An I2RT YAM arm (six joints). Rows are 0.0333 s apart.
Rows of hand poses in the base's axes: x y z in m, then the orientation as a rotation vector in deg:
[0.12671, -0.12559, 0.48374, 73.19, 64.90, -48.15]
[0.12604, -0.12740, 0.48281, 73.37, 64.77, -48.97]
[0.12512, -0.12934, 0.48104, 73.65, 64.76, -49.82]
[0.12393, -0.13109, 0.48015, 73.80, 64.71, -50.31]
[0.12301, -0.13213, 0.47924, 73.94, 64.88, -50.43]
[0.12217, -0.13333, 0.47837, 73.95, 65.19, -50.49]
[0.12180, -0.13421, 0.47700, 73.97, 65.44, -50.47]
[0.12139, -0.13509, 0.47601, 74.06, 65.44, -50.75]
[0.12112, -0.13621, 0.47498, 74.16, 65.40, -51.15]
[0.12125, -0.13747, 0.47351, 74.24, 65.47, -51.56]
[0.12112, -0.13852, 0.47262, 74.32, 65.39, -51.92]
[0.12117, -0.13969, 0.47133, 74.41, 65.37, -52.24]
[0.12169, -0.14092, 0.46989, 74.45, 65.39, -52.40]
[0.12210, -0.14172, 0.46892, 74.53, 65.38, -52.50]
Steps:
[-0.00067, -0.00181, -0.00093, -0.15, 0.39, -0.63]
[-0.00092, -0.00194, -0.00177, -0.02, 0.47, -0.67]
[-0.00119, -0.00175, -0.00089, -0.04, 0.25, -0.39]
[-0.00092, -0.00104, -0.00091, 0.16, 0.17, -0.09]
[-0.00084, -0.00120, -0.00087, 0.15, 0.24, 0.06]
[-0.00037, -0.00088, -0.00137, 0.15, 0.15, 0.08]
[-0.00041, -0.00088, -0.00099, -0.01, 0.16, -0.22]
[-0.00027, -0.00112, -0.00103, -0.05, 0.20, -0.31]
[0.00013, -0.00126, -0.00147, -0.01, 0.29, -0.26]
[-0.00013, -0.00105, -0.00089, -0.08, 0.16, -0.28]
[0.00005, -0.00117, -0.00129, -0.03, 0.17, -0.25]
[0.00052, -0.00123, -0.00144, 0.00, 0.11, -0.11]
[0.00041, -0.00080, -0.00097, 0.03, 0.04, -0.11]

